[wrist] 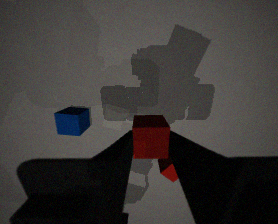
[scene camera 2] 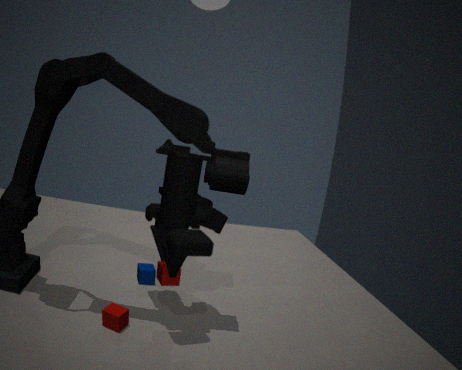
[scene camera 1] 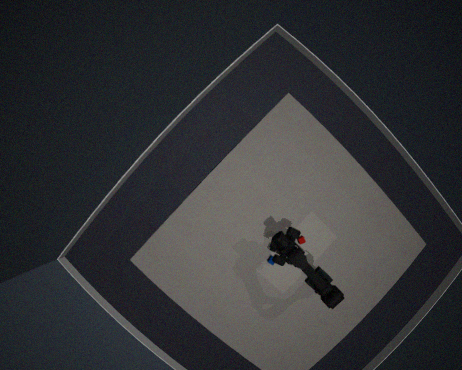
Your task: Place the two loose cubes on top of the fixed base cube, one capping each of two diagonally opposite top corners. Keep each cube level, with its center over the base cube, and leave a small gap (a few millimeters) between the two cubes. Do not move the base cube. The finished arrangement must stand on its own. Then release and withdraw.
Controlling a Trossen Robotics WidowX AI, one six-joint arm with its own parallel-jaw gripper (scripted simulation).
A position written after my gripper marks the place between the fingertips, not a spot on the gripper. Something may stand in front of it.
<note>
My gripper (scene camera 2: 169, 272) carries a red cube (wrist: 151, 133). Also in view: a blue cube (wrist: 73, 121).
My gripper also shows in the wrist view (wrist: 149, 134).
</note>
